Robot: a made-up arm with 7 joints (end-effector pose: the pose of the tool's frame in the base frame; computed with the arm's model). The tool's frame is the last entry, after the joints.
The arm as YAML. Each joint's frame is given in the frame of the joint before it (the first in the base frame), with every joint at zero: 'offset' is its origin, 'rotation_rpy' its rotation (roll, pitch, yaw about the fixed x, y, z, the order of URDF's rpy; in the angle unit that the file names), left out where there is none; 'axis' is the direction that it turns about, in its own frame. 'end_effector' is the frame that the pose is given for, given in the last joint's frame.
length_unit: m
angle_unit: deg
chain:
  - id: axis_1
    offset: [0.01, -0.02, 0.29]
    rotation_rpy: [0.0, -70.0, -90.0]
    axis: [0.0, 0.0, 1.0]
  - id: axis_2
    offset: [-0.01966, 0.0, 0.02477]
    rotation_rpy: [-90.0, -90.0, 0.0]
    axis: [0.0, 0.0, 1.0]
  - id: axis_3
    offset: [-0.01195, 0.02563, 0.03]
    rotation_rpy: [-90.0, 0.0, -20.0]
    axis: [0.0, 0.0, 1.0]
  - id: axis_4
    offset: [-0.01, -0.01, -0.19]
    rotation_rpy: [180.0, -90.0, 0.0]
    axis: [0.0, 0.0, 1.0]
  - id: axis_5
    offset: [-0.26, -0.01, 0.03]
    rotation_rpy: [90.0, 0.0, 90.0]
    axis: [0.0, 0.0, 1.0]
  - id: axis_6
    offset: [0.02, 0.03, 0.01]
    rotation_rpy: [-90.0, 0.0, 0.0]
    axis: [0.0, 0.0, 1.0]
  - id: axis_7
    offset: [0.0, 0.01, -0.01]
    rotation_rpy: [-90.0, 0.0, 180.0]
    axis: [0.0, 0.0, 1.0]
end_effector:
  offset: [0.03, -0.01, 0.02]
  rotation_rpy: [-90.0, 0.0, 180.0]
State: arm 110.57 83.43 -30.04 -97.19 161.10 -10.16 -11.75
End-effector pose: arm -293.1 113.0 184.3 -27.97 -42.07 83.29
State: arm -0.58 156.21 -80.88 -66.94 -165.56 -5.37 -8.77
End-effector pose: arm 66.5 347.3 414.1 -2.54 -100.03 -9.13
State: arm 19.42 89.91 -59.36 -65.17 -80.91 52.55 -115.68
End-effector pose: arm 39.8 264.9 -3.5 -72.47 -106.02 -11.97
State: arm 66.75 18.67 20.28 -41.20 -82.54 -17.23 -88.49
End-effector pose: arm -218.0 157.2 -0.4 -47.03 135.93 -93.49
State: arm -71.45 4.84 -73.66 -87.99 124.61 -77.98 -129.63
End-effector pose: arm 211.4 -282.8 241.8 -19.96 -58.78 -114.03
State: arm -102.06 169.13 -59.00 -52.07 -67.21 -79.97 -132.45
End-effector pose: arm -148.6 246.1 515.1 -65.92 -162.82 20.14
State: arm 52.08 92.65 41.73 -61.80 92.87 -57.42 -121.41
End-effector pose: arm 104.7 363.9 321.4 66.24 11.06 -30.71
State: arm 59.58 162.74 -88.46 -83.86 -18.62 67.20 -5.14
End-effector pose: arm 25.3 318.7 322.4 60.46 161.40 23.20
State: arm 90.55 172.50 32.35 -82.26 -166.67 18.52 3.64
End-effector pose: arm 212.1 85.0 75.9 -104.48 -32.49 32.81
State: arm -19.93 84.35 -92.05 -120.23 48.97 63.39 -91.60
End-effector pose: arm 201.2 29.4 57.1 -49.99 140.35 -92.50
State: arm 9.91 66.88 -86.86 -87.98 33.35 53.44 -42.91
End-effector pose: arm 62.7 96.7 -47.7 -73.23 112.63 -39.96
